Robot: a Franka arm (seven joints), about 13 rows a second.
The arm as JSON. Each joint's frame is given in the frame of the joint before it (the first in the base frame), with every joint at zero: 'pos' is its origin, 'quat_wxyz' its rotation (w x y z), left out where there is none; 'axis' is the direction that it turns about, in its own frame. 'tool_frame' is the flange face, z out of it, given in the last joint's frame.
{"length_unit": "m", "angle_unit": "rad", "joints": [
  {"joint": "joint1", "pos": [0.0, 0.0, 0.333], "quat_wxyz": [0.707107, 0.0, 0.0, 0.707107], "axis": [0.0, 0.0, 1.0]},
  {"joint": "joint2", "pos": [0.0, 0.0, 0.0], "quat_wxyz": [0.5, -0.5, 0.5, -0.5], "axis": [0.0, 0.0, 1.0]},
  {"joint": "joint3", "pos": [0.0, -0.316, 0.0], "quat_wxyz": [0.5, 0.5, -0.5, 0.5], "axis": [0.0, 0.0, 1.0]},
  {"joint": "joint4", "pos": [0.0, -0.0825, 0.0], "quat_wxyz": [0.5, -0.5, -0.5, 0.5], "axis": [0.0, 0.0, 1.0]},
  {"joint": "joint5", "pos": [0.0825, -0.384, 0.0], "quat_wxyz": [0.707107, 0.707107, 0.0, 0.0], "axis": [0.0, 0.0, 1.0]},
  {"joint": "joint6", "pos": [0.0, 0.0, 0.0], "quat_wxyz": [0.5, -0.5, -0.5, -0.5], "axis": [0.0, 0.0, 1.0]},
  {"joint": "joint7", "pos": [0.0, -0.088, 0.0], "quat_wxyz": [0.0, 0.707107, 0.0, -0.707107], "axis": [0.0, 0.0, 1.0]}
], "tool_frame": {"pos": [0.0, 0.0, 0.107], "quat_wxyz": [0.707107, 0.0, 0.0, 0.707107]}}
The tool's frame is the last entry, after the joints.
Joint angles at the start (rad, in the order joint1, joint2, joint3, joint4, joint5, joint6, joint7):
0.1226, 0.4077, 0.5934, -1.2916, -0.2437, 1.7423, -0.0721
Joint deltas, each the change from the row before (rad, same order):
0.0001, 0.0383, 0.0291, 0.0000, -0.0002, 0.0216, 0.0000
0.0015, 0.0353, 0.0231, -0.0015, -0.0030, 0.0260, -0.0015
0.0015, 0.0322, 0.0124, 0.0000, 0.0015, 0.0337, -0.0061
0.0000, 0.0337, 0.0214, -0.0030, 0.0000, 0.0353, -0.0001
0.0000, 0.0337, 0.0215, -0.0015, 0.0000, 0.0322, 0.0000
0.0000, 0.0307, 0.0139, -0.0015, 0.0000, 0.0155, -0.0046
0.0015, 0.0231, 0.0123, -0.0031, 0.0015, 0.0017, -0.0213
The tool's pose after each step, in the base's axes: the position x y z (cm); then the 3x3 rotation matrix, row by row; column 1 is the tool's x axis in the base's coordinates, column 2 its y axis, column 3 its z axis. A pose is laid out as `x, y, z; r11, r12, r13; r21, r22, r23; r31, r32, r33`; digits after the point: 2 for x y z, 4 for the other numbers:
56.95, 37.90, 53.76; 0.6995, 0.7111, 0.0712; 0.7069, -0.7031, 0.0773; 0.1051, -0.0038, -0.9945
56.99, 39.20, 52.10; 0.6843, 0.7273, 0.0533; 0.7211, -0.6857, 0.0987; 0.1083, -0.0291, -0.9937
57.34, 40.09, 50.64; 0.6732, 0.7382, 0.0432; 0.7295, -0.6725, 0.1248; 0.1212, -0.0525, -0.9912
57.38, 41.28, 49.13; 0.6623, 0.7486, 0.0295; 0.7370, -0.6581, 0.1541; 0.1348, -0.0803, -0.9876
57.36, 42.41, 47.68; 0.6529, 0.7574, 0.0140; 0.7430, -0.6439, 0.1827; 0.1474, -0.1088, -0.9831
57.38, 43.12, 46.13; 0.6450, 0.7641, -0.0091; 0.7504, -0.6311, 0.1963; 0.1443, -0.1335, -0.9805
57.12, 43.76, 44.83; 0.6230, 0.7814, -0.0369; 0.7706, -0.6050, 0.2004; 0.1343, -0.1533, -0.9790

